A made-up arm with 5 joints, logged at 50 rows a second.
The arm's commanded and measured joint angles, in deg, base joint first. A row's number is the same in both.
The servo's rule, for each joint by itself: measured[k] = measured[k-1] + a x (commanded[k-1-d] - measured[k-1]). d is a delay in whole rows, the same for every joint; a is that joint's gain. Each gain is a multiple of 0.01, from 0.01 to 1. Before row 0 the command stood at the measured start. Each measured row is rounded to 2 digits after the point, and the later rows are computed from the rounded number. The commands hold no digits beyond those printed.
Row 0, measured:
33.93, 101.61, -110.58, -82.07, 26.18
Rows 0 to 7, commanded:
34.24, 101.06, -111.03, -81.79, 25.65
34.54, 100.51, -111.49, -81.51, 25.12
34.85, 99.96, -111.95, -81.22, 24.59
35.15, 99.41, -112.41, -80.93, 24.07
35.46, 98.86, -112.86, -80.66, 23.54
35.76, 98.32, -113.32, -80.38, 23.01
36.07, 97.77, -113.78, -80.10, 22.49
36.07, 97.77, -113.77, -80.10, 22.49
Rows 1 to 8, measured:
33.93, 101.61, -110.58, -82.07, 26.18
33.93, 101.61, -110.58, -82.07, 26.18
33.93, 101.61, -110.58, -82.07, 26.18
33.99, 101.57, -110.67, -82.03, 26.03
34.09, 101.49, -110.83, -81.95, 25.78
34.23, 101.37, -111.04, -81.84, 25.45
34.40, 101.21, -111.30, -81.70, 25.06
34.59, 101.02, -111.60, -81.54, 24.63
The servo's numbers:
d 3
a 0.18 0.08 0.19 0.15 0.28

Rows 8 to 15, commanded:
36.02, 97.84, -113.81, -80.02, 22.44
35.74, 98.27, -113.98, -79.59, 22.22
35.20, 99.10, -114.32, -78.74, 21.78
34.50, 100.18, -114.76, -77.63, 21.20
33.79, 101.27, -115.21, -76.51, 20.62
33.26, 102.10, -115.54, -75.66, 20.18
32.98, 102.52, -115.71, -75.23, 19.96
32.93, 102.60, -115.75, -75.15, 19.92
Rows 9 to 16, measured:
34.80, 100.80, -111.93, -81.37, 24.18
35.03, 100.56, -112.28, -81.18, 23.71
35.22, 100.34, -112.56, -81.02, 23.37
35.36, 100.14, -112.80, -80.87, 23.11
35.43, 99.99, -113.02, -80.68, 22.86
35.39, 99.92, -113.27, -80.39, 22.56
35.23, 99.94, -113.55, -79.98, 22.18
34.97, 100.05, -113.87, -79.46, 21.74

